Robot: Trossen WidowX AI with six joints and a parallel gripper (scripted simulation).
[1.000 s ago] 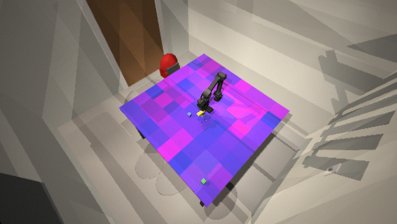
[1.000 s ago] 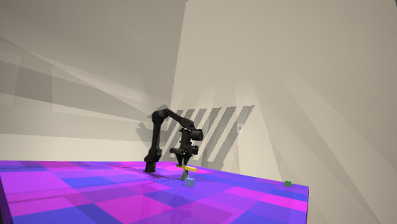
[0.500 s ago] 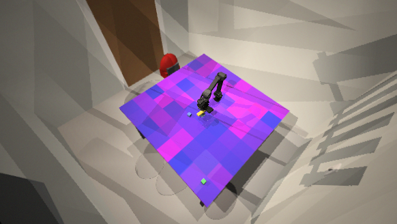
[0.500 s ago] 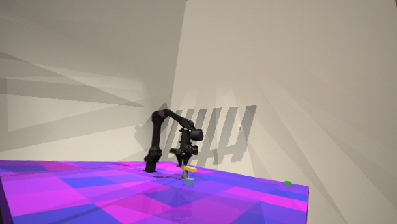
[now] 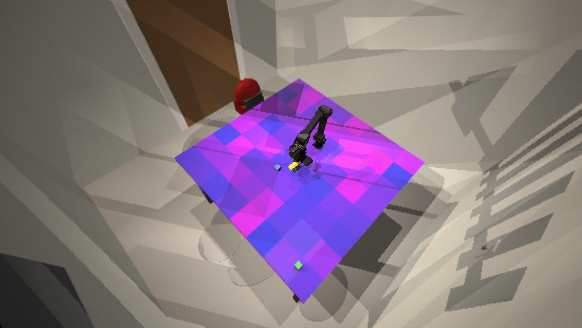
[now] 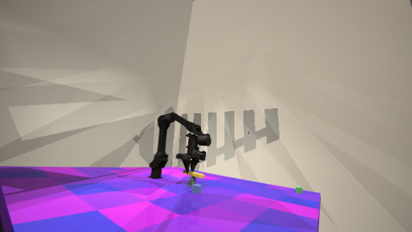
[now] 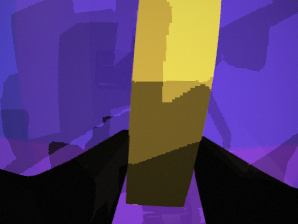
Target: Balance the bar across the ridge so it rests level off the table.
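My gripper tip is now 3 cm short of the yellow bar. The rest, counted from my gripper tip: green cube: 49 cm ahead, 47 cm to the left, 5 cm below; light blue cube: 13 cm ahead, 9 cm to the right, 5 cm below.
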